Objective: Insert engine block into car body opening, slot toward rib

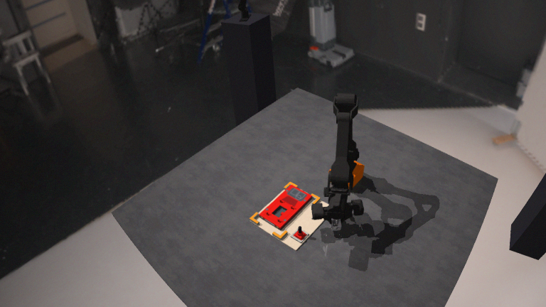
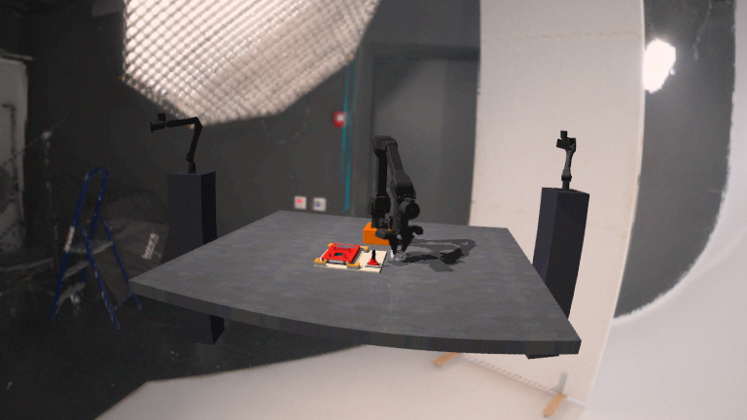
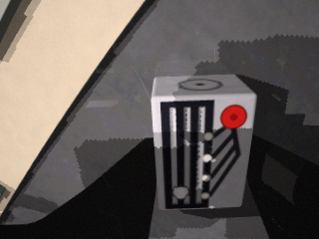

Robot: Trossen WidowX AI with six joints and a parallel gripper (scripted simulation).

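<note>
My gripper tip is 4 cm short of the cream base plate, 19 cm to the left of it and 1 cm above it. From my gripper tip the other things lie so: engine block (1 cm below).
</note>
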